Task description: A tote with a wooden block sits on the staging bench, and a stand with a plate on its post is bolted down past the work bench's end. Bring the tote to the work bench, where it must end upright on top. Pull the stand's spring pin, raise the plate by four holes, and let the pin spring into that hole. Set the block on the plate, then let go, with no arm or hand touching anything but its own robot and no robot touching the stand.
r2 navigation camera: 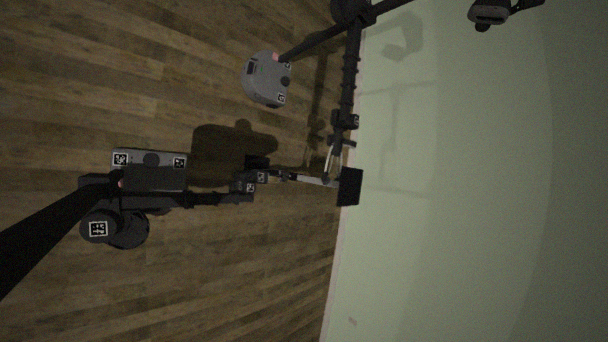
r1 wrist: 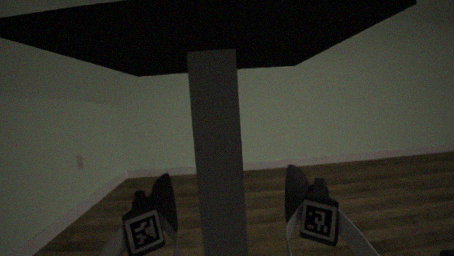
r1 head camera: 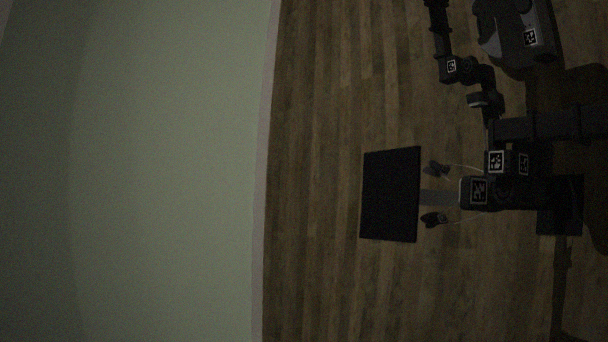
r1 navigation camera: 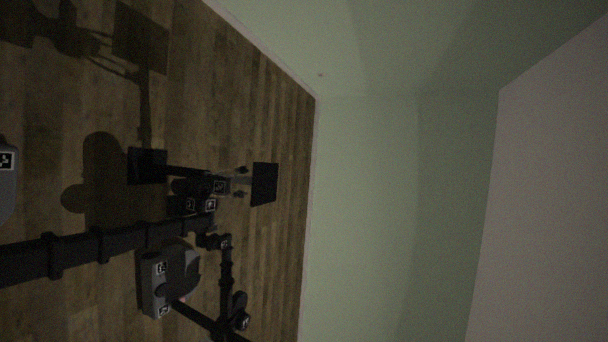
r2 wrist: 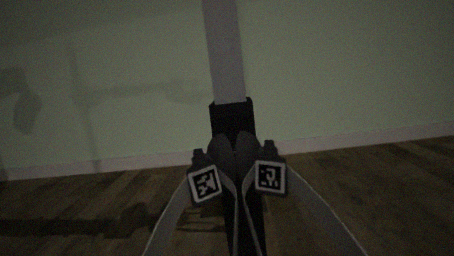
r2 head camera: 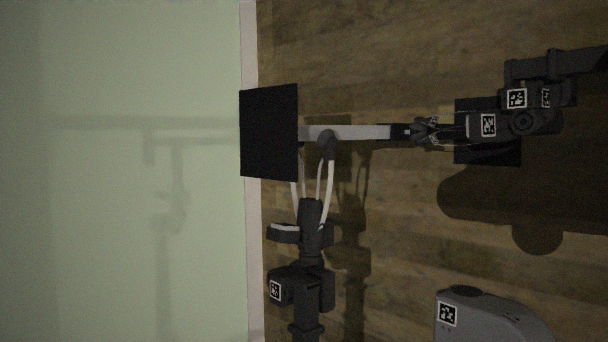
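Note:
The stand's black plate tops a light grey post, which rises from a black sleeve. My r1 gripper is open below the plate, its fingers on either side of the post with gaps in the r1 wrist view. My r2 gripper is shut on the spring pin at the sleeve; its fingertips mostly hide the pin. The tote, block and benches do not show.
The stand's dark foot is on the wood floor. A green wall stands beyond the stand. The r1 base and r2 base stand nearby, with both arms reaching close together.

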